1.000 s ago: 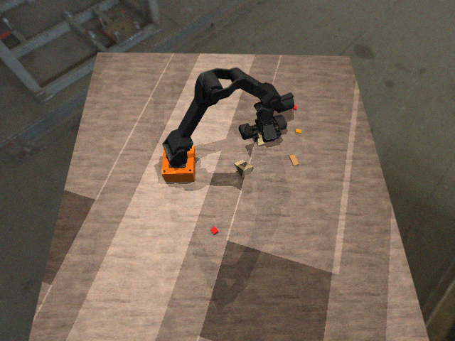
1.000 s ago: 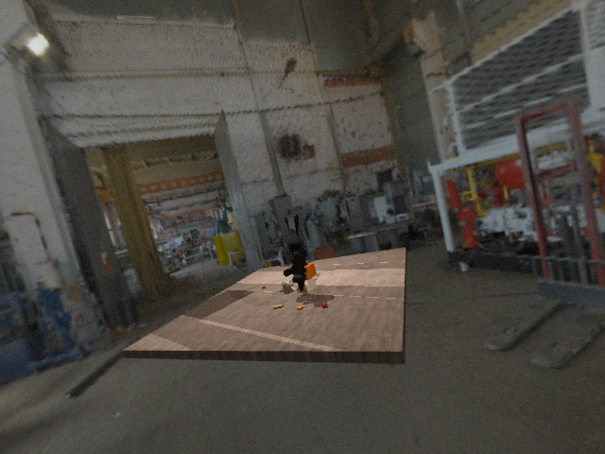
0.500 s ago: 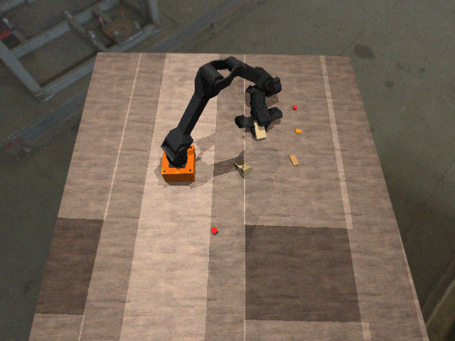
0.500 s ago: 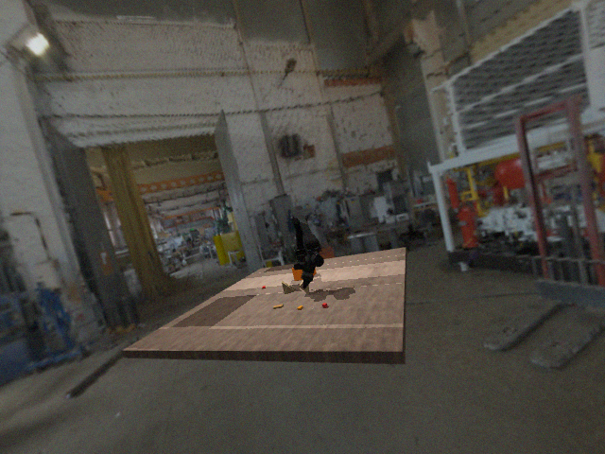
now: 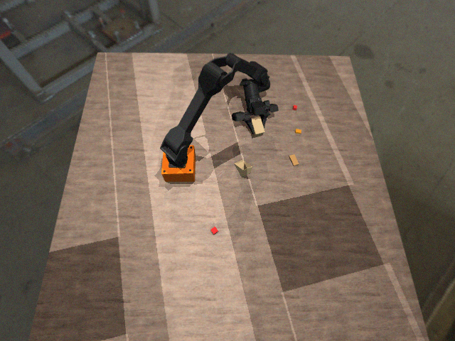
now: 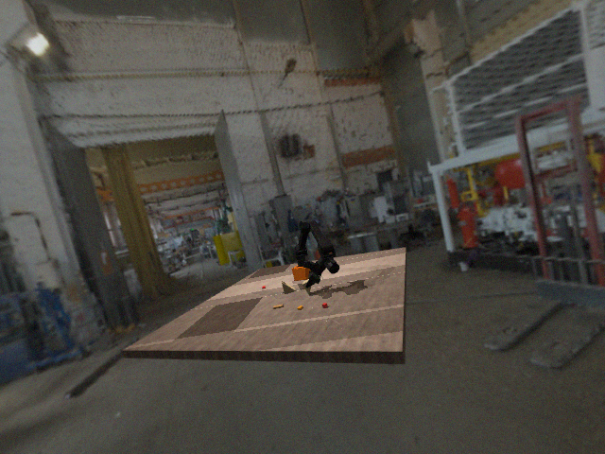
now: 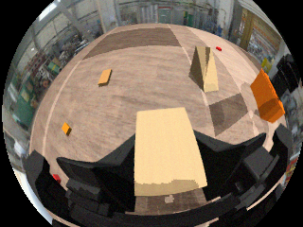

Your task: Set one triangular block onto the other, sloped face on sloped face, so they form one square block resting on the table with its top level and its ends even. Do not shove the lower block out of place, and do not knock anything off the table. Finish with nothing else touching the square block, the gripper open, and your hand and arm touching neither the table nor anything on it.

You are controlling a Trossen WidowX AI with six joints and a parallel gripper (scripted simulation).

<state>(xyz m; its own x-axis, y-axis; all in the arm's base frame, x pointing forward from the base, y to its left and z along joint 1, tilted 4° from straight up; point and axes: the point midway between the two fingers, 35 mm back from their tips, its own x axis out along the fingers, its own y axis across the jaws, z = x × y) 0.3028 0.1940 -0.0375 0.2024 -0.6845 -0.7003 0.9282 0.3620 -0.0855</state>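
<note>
Now: the tan triangular block 10 mm above my gripper tip. Round my gripper tip: orange cube (180 mm ahead, 40 mm to the left, 40 mm below); then tan slab (160 mm ahead, 100 mm to the right, 40 mm below).
</note>
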